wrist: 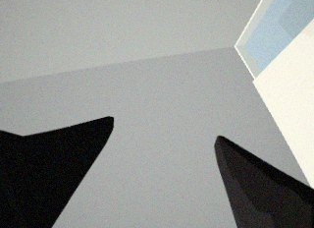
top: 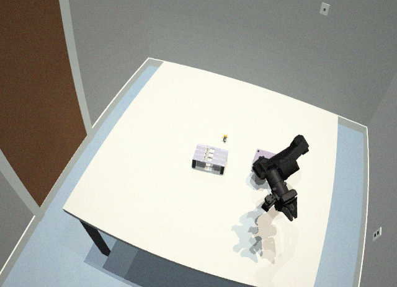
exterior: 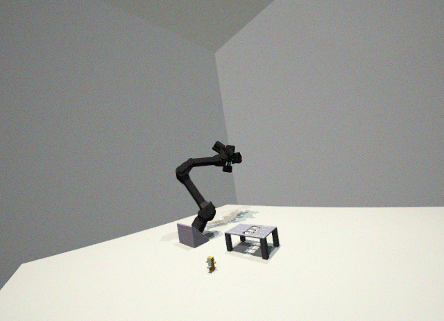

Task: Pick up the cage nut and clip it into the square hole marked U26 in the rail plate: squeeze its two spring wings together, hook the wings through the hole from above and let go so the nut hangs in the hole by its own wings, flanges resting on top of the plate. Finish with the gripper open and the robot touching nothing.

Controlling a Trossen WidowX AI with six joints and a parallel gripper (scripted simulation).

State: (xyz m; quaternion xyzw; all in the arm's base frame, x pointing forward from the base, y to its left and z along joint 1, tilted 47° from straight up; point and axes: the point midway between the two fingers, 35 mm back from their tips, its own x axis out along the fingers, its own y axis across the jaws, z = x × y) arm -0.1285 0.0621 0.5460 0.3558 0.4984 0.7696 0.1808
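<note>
My gripper tip is 40 cm short of the yellow cage nut, 58 cm to the left of it and 34 cm above it.
</note>
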